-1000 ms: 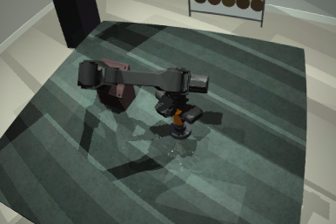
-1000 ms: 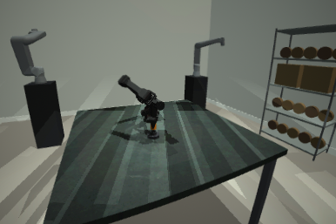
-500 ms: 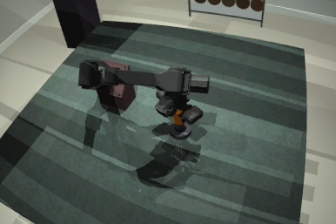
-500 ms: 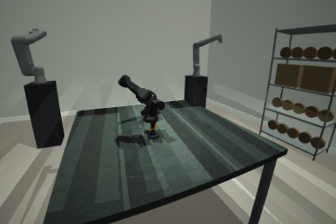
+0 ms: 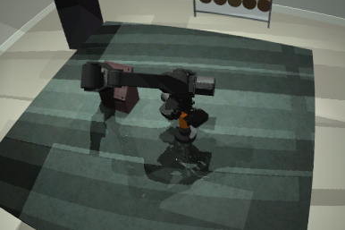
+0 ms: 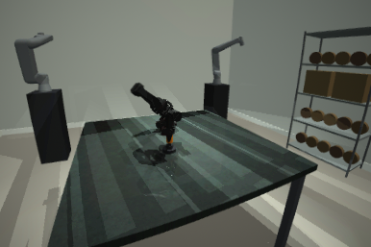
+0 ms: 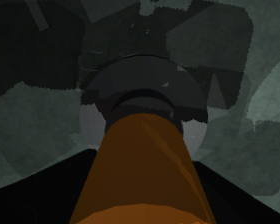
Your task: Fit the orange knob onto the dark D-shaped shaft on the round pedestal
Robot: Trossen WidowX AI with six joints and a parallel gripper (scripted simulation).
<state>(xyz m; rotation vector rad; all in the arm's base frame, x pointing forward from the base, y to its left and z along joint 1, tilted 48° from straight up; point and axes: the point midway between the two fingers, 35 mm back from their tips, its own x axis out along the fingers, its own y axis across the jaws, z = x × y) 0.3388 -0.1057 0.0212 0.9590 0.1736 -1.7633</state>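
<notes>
The orange knob is 20 mm above my gripper tip. The rest, counted from my gripper tip: round pedestal (40 mm below).
</notes>
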